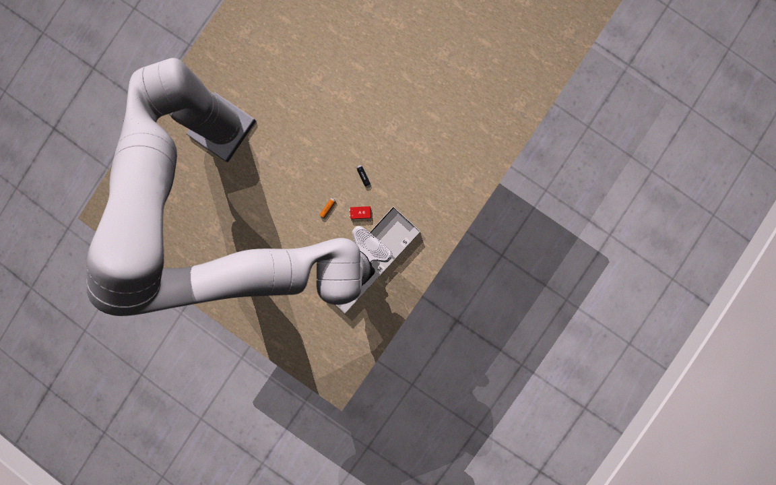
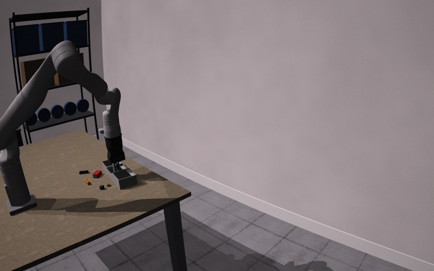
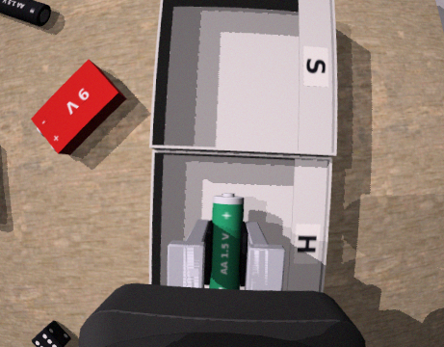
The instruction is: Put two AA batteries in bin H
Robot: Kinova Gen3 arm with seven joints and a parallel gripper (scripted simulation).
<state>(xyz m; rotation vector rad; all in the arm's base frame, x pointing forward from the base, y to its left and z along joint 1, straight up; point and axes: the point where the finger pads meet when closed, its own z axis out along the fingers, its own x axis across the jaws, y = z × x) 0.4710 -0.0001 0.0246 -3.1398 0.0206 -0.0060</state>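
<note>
My hand is 10 mm short of the bin row and 20 mm above it. The rest, counted from my hand: green AA battery: 10 mm below; then red 9 V battery: 90 mm behind, 60 mm to the left, 30 mm below; then yellow nut: 70 mm behind, 60 mm to the right, 40 mm below.
</note>
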